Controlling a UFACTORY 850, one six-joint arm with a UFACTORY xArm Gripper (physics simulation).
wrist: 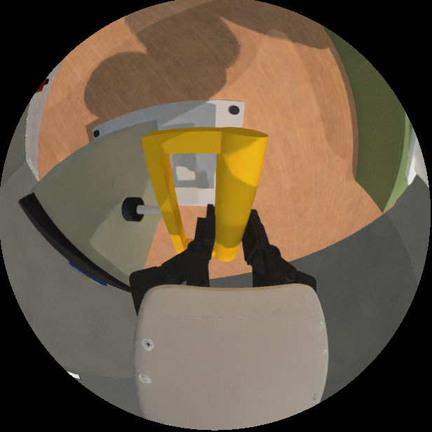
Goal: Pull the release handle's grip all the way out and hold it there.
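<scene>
The release handle's yellow grip (235,190) is a thick bar standing toward the camera in the middle of the wrist view, joined by a yellow frame (182,142) on its left. My gripper (228,218) is shut on the grip bar, with one black finger inside the handle's opening and the other on the bar's right side. The fingers hold the bar near its lower end in the view. A grey rod with a black knob (132,209) shows left of the handle. The far end of that rod is hidden behind the yellow frame.
A light grey bracket plate (229,120) with dark bolts lies behind the handle on the wooden table top (300,150). A grey-green housing (95,175) with a black edge stands at the left. A green block (375,100) stands at the right.
</scene>
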